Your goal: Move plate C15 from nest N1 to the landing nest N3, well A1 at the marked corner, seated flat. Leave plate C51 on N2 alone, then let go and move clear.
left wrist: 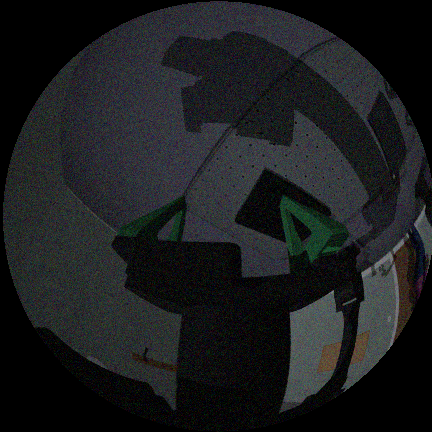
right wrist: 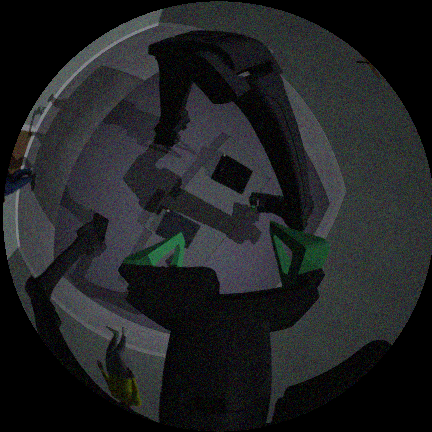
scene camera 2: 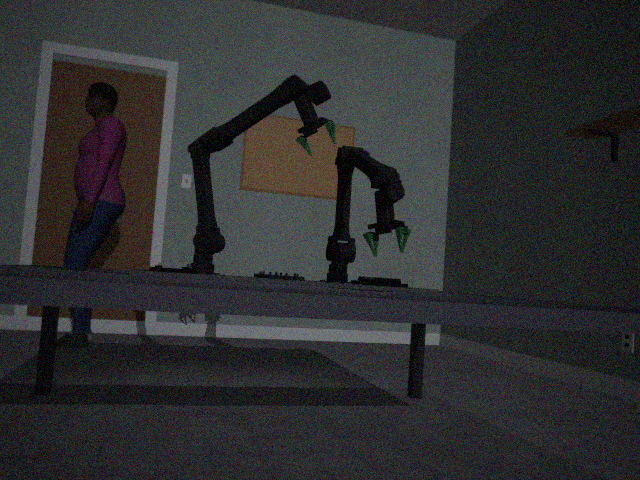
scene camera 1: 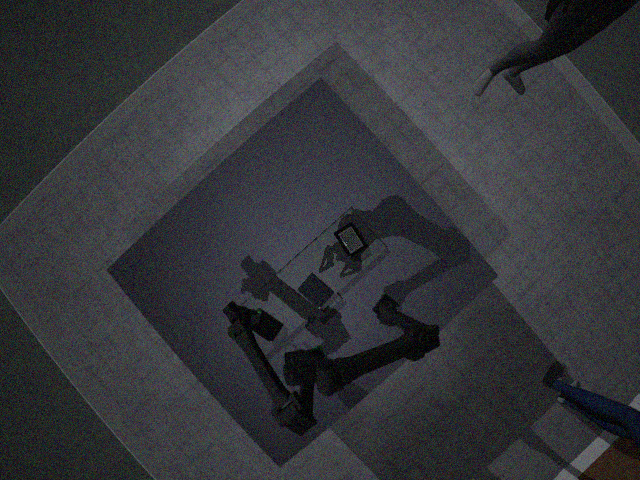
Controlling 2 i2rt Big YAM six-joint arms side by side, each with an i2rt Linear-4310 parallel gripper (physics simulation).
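Note:
A black slab (scene camera 1: pixel 268 325) (scene camera 2: pixel 379 281) (left wrist: pixel 262 205) (right wrist: pixel 231 173) lies at one end of the pale perforated board (left wrist: pixel 225 167). A dark bluish block (scene camera 1: pixel 314 289) (right wrist: pixel 176 227) is in the middle; in scene camera 2 the middle item (scene camera 2: pixel 279 275) has small upright pegs. A black-rimmed item with a pale speckled inside (scene camera 1: pixel 350 239) is at the other end. Labels, nest numbers and A1 corners cannot be read. My left gripper (scene camera 2: pixel 387 252) (left wrist: pixel 233 199) is open and empty, raised above the black slab. My right gripper (scene camera 2: pixel 323 147) (right wrist: pixel 224 231) is open and empty, much higher up.
The board stands on a large table (scene camera 1: pixel 217 206) (scene camera 2: pixel 310 297). My arms' shadows fall across the board and blocks. In scene camera 1 my right forearm (scene camera 1: pixel 372 361) spans beside the board. A person in a pink shirt (scene camera 2: pixel 103 155) stands behind the table.

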